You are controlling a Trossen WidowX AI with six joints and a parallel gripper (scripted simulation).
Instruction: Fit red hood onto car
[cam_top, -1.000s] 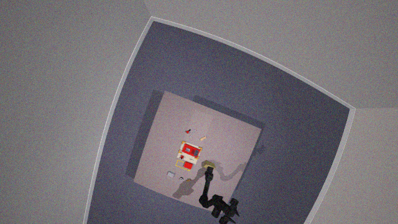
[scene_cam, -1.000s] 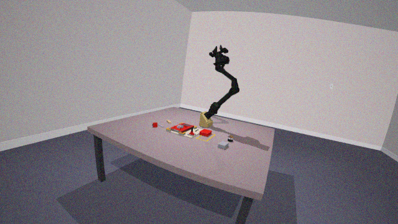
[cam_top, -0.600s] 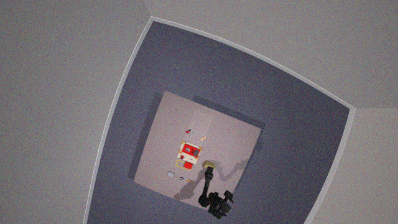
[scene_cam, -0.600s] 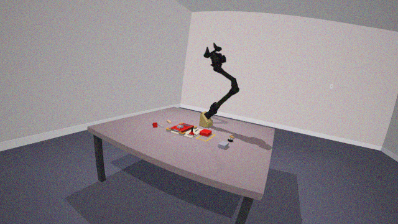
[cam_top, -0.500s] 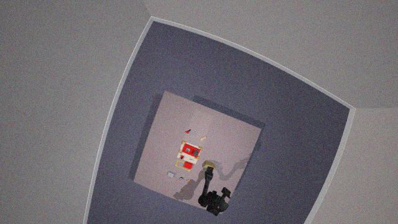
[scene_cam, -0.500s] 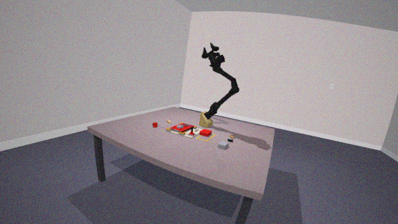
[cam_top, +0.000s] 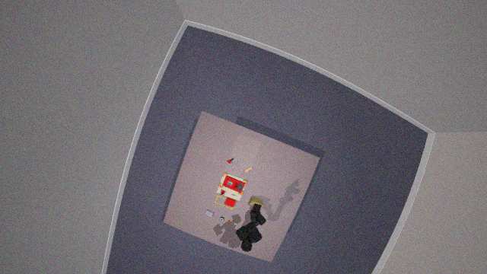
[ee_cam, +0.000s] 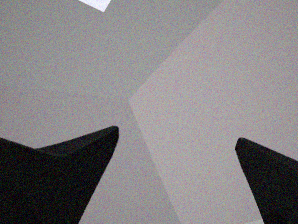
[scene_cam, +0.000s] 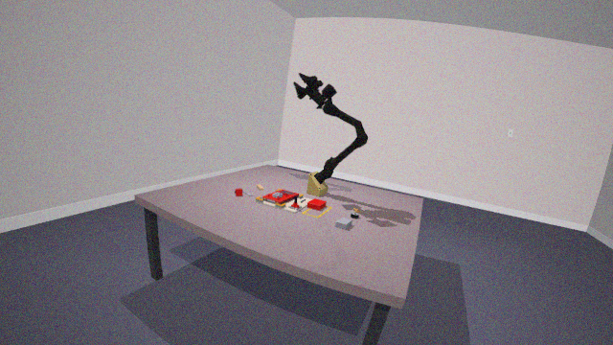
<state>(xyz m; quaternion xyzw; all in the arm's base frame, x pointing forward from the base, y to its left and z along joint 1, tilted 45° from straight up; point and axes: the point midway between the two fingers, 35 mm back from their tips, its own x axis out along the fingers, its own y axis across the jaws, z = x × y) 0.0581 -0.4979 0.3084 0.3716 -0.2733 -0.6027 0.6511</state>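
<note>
My gripper tip is now 650 mm above the red hood, 250 mm to the right of it and 110 mm short of it. Also, from my gripper tip: black wheel 660 mm below, 460 mm to the left, 140 mm ahead; tan piece 660 mm below, 130 mm to the right, 40 mm ahead.
</note>
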